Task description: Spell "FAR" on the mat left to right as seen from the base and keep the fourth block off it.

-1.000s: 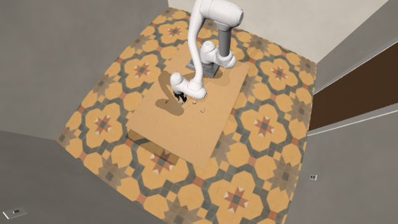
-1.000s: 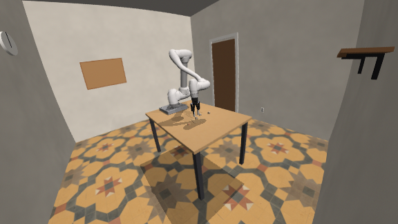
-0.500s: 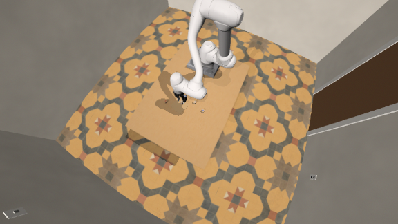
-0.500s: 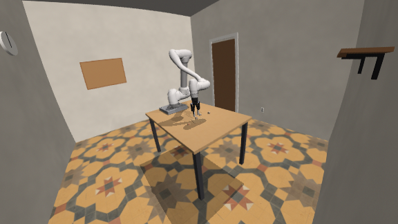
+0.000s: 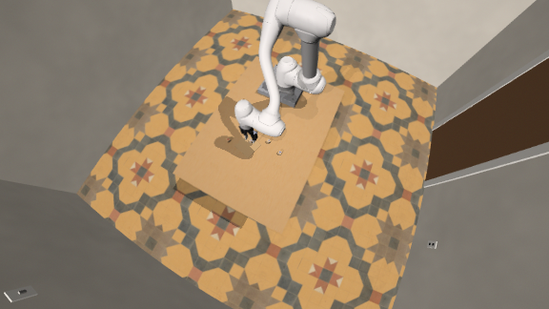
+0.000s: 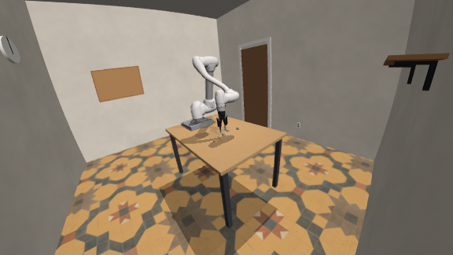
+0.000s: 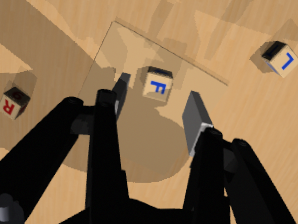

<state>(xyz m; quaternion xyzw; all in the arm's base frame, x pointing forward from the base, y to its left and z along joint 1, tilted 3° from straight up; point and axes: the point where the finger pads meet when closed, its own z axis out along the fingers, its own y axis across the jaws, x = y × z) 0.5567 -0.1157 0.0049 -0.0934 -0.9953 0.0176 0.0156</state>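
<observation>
Right now the tan mat is 70 mm below my hand, 30 mm ahead of it and 20 mm to the right of it. The rest, counted from my hand: R block (170 mm to the right, 60 mm below, 30 mm ahead).
</observation>
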